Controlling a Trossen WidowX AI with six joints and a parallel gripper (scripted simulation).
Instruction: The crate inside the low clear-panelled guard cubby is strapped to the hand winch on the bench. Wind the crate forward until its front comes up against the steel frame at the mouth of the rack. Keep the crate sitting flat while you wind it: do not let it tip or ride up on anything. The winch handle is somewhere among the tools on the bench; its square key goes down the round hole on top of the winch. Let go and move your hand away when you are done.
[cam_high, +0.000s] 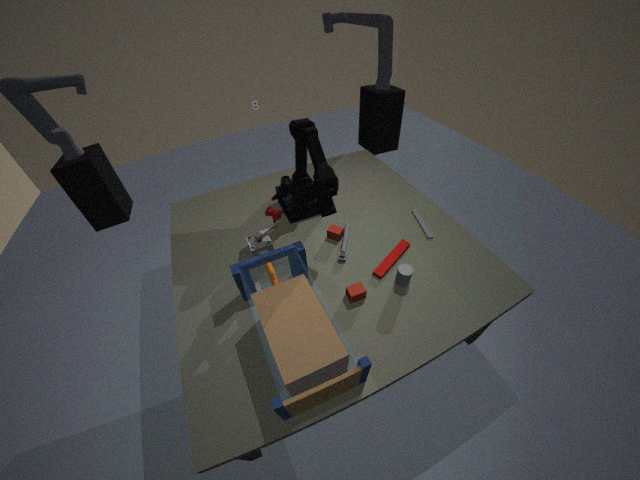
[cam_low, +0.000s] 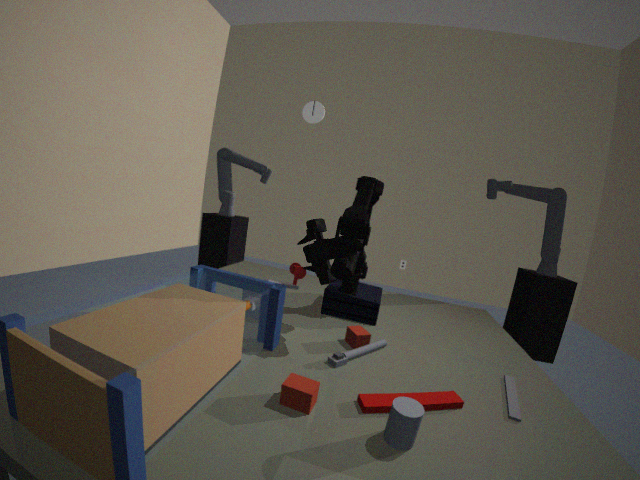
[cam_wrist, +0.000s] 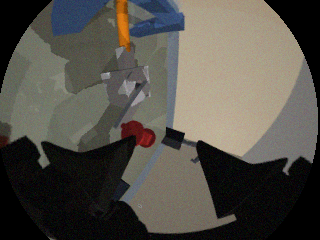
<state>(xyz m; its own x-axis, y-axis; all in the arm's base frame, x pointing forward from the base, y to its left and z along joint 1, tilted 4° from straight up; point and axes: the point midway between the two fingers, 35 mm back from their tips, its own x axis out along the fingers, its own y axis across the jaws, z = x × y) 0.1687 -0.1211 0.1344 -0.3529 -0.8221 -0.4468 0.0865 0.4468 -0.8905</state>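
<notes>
The red knob is 30 mm behind my gripper tip, 20 mm to the right of it and 70 mm below it. The rest, counted from my gripper tip: hand winch (10 mm ahead, 110 mm to the right, 180 mm below); winch handle (10 mm behind, 50 mm to the right, 100 mm below); red bar (280 mm ahead, 370 mm to the left, 200 mm below).
</notes>
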